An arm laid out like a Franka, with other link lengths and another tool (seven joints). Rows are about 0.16 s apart.
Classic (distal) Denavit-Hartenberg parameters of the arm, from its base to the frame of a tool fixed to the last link. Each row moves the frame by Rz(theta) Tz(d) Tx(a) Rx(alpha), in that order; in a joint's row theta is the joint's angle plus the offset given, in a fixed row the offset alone. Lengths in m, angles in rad.
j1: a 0  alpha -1.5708  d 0.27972  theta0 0
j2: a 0  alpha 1.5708  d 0  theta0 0
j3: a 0.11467  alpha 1.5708  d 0.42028  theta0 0
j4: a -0.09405  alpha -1.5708  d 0  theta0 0
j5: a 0  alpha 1.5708  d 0.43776  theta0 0
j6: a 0.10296  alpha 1.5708  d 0  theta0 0
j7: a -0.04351  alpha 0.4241  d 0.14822  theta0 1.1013
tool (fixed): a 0  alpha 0  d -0.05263  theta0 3.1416
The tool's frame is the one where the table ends.
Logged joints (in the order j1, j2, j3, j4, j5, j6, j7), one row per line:
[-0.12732, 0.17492, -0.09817, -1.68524, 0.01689, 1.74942, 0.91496]
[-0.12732, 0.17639, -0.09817, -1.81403, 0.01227, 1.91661, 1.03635]
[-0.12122, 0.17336, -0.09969, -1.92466, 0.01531, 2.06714, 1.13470]
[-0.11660, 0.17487, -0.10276, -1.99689, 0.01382, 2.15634, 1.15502]
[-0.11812, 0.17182, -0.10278, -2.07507, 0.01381, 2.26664, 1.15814]
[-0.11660, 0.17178, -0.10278, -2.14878, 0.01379, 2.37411, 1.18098]
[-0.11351, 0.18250, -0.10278, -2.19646, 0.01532, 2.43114, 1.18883]
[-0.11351, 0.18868, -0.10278, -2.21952, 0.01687, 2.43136, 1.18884]
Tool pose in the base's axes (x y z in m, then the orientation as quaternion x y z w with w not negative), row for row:
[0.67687, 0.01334, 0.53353, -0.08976, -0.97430, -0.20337, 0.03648]
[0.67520, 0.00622, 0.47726, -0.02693, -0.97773, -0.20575, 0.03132]
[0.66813, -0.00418, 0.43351, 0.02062, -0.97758, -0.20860, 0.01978]
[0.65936, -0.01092, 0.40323, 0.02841, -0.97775, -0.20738, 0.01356]
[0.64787, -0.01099, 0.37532, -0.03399, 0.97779, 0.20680, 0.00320]
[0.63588, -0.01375, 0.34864, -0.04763, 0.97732, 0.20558, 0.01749]
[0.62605, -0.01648, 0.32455, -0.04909, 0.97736, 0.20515, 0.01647]
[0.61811, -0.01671, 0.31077, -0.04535, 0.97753, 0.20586, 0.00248]
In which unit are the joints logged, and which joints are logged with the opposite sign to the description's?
The joints are logged in radians. Opposite sign: j1, j7.
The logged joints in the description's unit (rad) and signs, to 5 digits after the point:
[0.12732, 0.17492, -0.09817, -1.68524, 0.01689, 1.74942, -0.91496]
[0.12732, 0.17639, -0.09817, -1.81403, 0.01227, 1.91661, -1.03635]
[0.12122, 0.17336, -0.09969, -1.92466, 0.01531, 2.06714, -1.13470]
[0.11660, 0.17487, -0.10276, -1.99689, 0.01382, 2.15634, -1.15502]
[0.11812, 0.17182, -0.10278, -2.07507, 0.01381, 2.26664, -1.15814]
[0.11660, 0.17178, -0.10278, -2.14878, 0.01379, 2.37411, -1.18098]
[0.11351, 0.18250, -0.10278, -2.19646, 0.01532, 2.43114, -1.18883]
[0.11351, 0.18868, -0.10278, -2.21952, 0.01687, 2.43136, -1.18884]

